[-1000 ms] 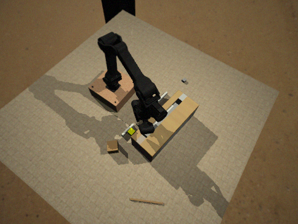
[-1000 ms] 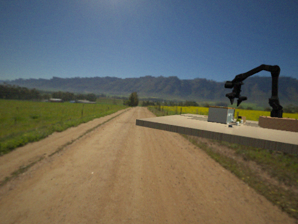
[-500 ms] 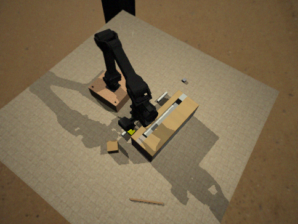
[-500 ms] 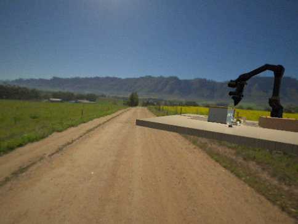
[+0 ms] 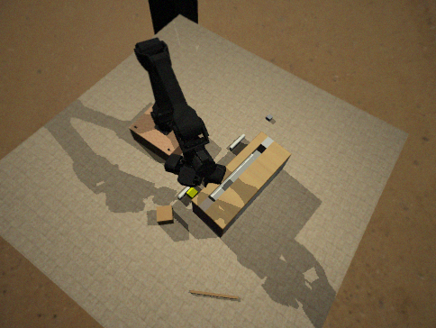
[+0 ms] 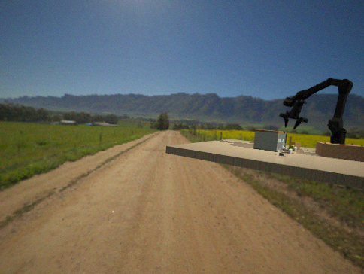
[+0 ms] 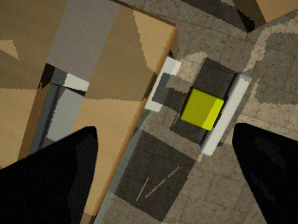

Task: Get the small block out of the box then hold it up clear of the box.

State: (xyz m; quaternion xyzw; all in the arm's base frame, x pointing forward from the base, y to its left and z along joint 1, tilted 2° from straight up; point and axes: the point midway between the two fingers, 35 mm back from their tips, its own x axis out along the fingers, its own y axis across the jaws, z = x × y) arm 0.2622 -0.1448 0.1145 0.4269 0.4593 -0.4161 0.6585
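Right now my gripper tip is 3 cm past the yellow block and 14 cm above it. From my gripper tip the other things lie so: thin wooden stick: 24 cm ahead, 23 cm to the right, 15 cm below; tan cube: 6 cm behind, 12 cm to the right, 13 cm below; clear-fronted wooden box: 7 cm ahead, 14 cm to the left, 10 cm below.
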